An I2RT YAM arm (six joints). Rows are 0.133 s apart.
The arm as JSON. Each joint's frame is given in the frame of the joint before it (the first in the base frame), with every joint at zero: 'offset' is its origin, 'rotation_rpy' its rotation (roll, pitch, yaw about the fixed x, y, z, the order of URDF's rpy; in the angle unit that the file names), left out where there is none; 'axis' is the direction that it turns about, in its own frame. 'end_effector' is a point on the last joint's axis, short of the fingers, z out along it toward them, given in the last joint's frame.
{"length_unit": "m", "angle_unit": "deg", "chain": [
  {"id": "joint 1", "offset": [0.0, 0.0, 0.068], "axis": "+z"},
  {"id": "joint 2", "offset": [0.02, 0.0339, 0.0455], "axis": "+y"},
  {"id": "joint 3", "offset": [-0.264, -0.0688, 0.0], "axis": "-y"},
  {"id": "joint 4", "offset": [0.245, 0.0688, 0.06], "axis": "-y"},
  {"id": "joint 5", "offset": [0.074, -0.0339, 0.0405], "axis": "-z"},
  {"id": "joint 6", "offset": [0.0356, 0.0, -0.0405], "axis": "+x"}
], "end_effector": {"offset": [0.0, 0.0, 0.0], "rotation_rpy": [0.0, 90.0, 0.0]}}
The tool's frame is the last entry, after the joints.
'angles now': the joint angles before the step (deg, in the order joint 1, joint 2, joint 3, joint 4, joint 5, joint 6). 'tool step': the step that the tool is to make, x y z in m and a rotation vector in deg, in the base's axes. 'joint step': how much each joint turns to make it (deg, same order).
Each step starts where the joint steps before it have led.
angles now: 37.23 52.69 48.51 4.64 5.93 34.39
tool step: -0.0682 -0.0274 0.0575 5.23 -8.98 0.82
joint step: 9.53 -12.38 6.05 -7.69 8.41 -3.03
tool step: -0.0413 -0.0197 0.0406 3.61 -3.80 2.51
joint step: 11.87 -3.56 8.08 -5.38 8.85 -3.29
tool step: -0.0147 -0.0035 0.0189 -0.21 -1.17 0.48
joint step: 9.32 0.81 4.62 -1.46 8.02 -4.39
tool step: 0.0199 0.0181 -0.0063 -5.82 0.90 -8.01
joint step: -5.09 4.27 0.02 0.12 2.29 -2.86
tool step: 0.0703 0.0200 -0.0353 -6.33 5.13 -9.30
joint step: -18.90 8.57 -4.00 3.22 -9.32 2.47
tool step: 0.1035 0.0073 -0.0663 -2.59 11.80 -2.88
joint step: -15.71 16.46 -3.06 6.81 -12.76 5.09
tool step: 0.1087 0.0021 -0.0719 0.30 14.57 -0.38
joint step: -8.46 23.86 8.47 1.65 -9.23 4.22
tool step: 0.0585 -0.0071 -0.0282 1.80 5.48 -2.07
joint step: -3.78 12.95 10.09 -1.83 -2.87 2.49
